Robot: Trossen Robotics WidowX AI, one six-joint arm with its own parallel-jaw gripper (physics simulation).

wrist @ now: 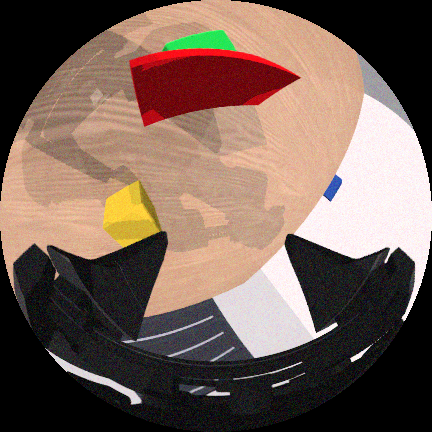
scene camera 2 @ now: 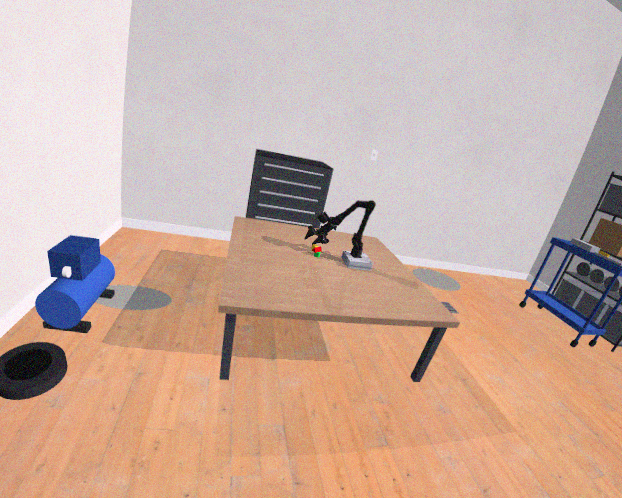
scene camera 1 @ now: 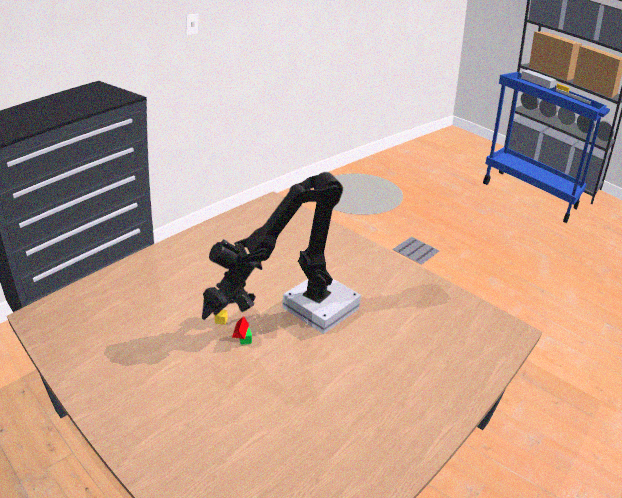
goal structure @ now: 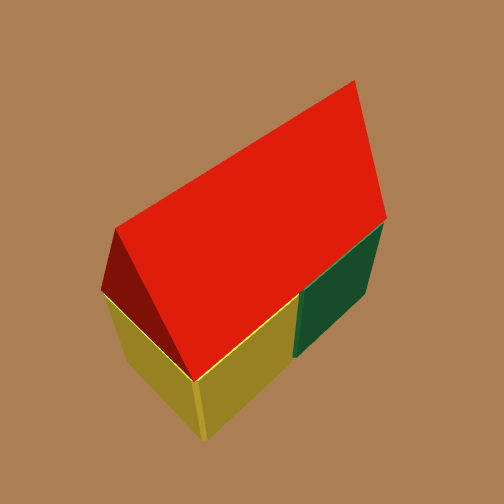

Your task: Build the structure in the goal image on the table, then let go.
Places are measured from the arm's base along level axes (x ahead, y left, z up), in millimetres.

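Where they show: gripper, fingertip midpoint: (wrist: 228, 239) (scene camera 2: 308, 241) (scene camera 1: 208, 316); arm's base, link origin: (scene camera 2: 355, 255) (scene camera 1: 316, 294).
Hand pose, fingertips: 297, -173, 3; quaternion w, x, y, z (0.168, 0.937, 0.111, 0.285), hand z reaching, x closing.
Observation:
Each offset is from my fingertips to the top centre of the thing, as dx, dy, dz. Level surfaces: height alone.
A red wedge-shaped block @[-36, +86, +4] (scene camera 1: 240, 328) (scene camera 2: 317, 249) (wrist: 210, 80) overlaps the upper part of a green block @[-41, +104, -26] (scene camera 1: 246, 338) (scene camera 2: 317, 255) (wrist: 205, 41) on the wooden table @[dz -58] (scene camera 1: 311, 415) (scene camera 2: 280, 290). It looks tilted in scene camera 1; how the two touch is hidden. A yellow block @[-60, -8, -26] (scene camera 1: 221, 317) (wrist: 127, 212) is on the table apart from them, toward the drawer cabinet, partly behind a fingertip in the wrist view. My black gripper (scene camera 1: 227, 310) (scene camera 2: 313, 240) (wrist: 228, 239) is wide open and empty, pointing down above the yellow block's area, beside the red block.
The arm's pale base (scene camera 1: 321, 306) (scene camera 2: 357, 259) stands on the table, to the right of the blocks. A dark drawer cabinet (scene camera 1: 77, 191) (scene camera 2: 290, 186) stands past the table's edge. A blue cart (scene camera 1: 550, 93) and a blue compressor (scene camera 2: 75, 293) stand on the floor.

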